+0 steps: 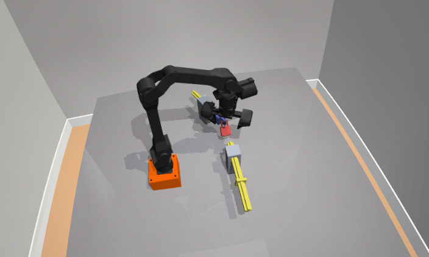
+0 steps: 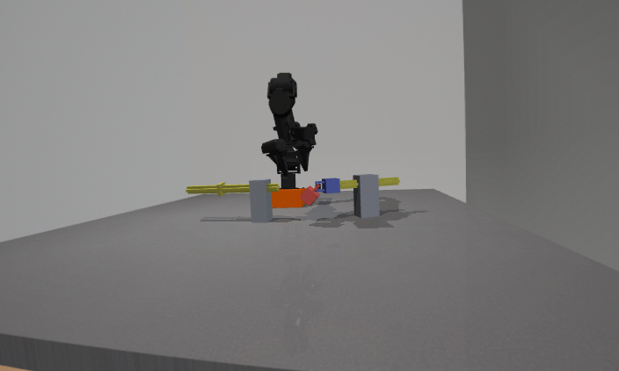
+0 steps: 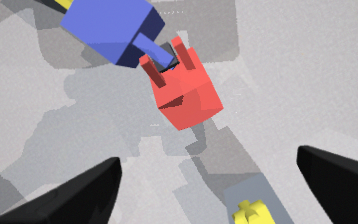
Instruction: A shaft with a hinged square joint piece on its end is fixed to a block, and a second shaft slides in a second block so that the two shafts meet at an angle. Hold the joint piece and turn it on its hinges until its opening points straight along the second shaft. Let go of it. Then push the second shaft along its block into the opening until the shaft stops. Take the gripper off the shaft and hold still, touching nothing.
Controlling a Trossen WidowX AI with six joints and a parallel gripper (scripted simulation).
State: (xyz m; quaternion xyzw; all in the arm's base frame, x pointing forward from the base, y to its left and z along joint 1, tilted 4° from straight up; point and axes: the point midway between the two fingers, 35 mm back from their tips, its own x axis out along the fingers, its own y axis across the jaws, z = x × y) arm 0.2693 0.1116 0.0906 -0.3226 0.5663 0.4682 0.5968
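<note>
The red square joint piece is 60 mm below my gripper tip and 40 mm to the left of it.
</note>
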